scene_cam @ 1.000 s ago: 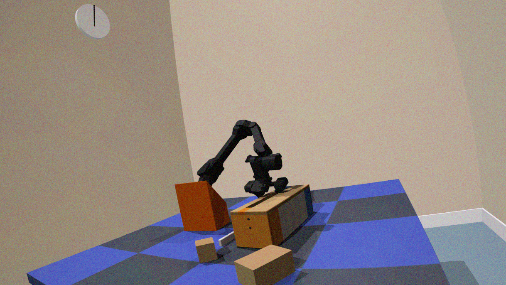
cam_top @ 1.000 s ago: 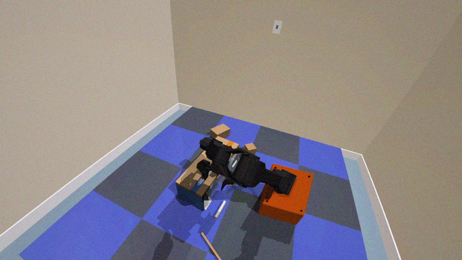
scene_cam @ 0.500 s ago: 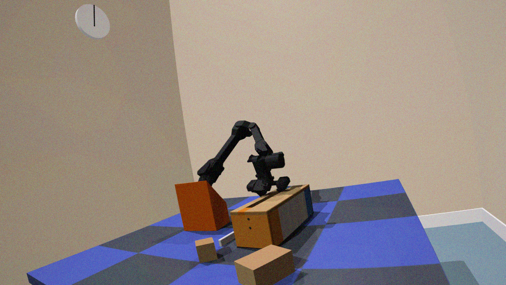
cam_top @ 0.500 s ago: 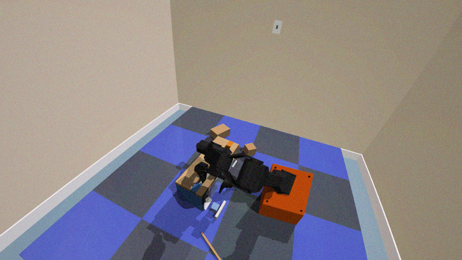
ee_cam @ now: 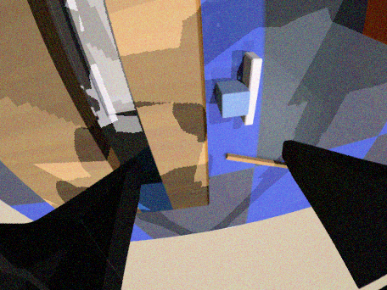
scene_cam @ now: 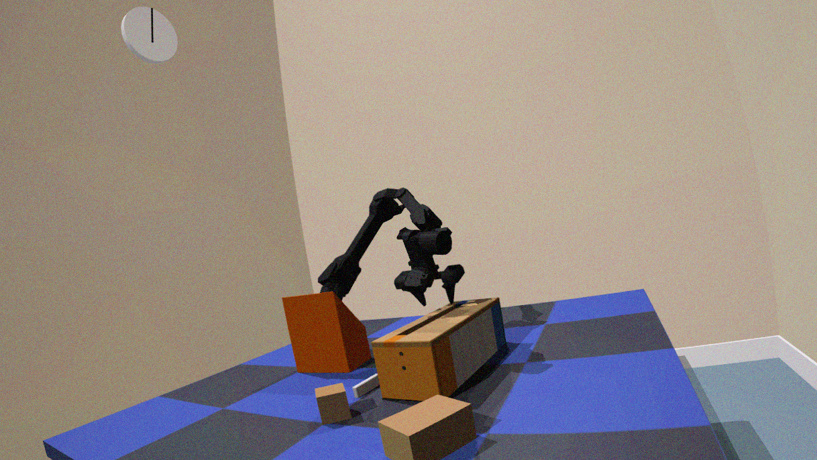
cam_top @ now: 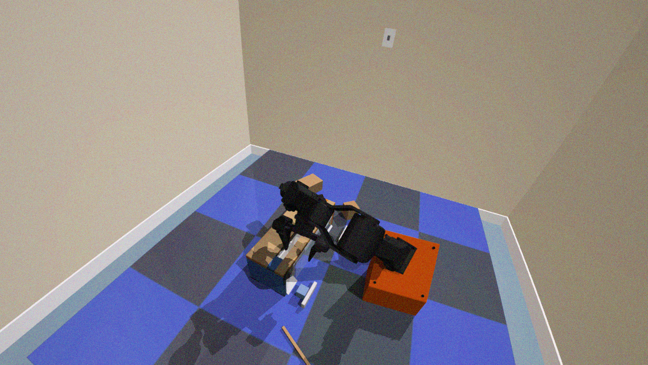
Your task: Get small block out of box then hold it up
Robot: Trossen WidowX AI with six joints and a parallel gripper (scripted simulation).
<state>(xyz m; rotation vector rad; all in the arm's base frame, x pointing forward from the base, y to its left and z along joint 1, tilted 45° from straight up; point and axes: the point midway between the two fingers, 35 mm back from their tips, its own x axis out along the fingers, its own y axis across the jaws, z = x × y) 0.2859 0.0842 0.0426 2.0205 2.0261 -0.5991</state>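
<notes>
The dark grey-blue block lies 12 cm below my gripper tip, 5 cm to the left of it and 4 cm behind it. Round my gripper tip: thin wooden stick (21 cm to the left, 14 cm below, 10 cm behind); then box (12 cm to the right, 8 cm below, 2 cm ahead); then tan cube (40 cm to the right, 11 cm below, 9 cm behind).
</notes>
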